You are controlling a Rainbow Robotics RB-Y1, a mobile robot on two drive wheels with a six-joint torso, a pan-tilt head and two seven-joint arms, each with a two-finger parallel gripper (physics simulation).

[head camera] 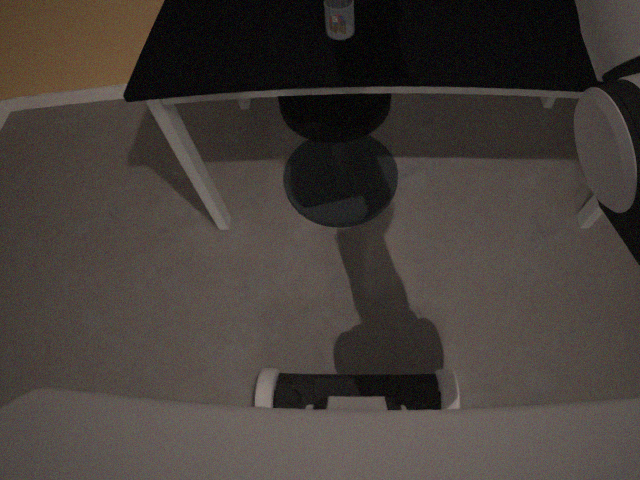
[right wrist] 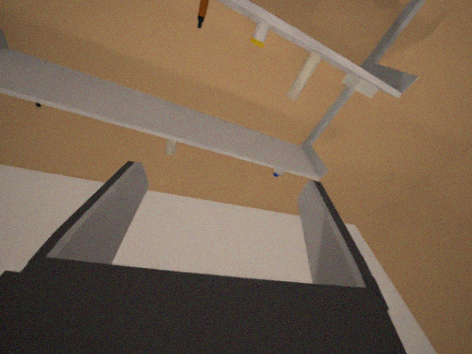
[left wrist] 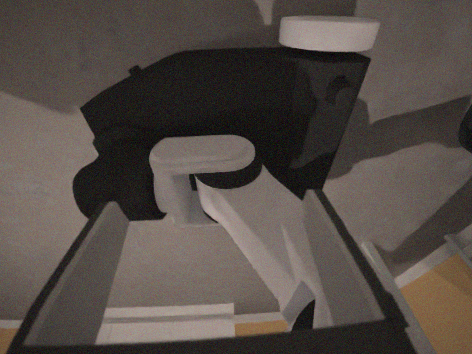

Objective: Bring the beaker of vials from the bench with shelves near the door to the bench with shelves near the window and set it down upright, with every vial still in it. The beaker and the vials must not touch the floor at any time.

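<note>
The clear beaker [head camera: 339,20] with small coloured vials in it stands upright on the black bench top [head camera: 232,56], at the top middle of the head camera view; its upper part is cut off by the frame's edge. My left gripper [left wrist: 213,206] is open, with no object between its fingers, and points down towards the robot's own base and the floor. My right gripper [right wrist: 224,182] is open and empty; it points up towards wall shelves. Neither gripper is near the beaker. Part of my right arm shows at the right edge of the head camera view.
A dark round stool [head camera: 341,180] stands under the bench's front edge. A pale bench leg [head camera: 191,165] stands left of it. The robot's wheeled base [head camera: 356,390] is on the floor at the bottom. Two shelves [right wrist: 150,117] [right wrist: 320,47] with several small items show in the right wrist view.
</note>
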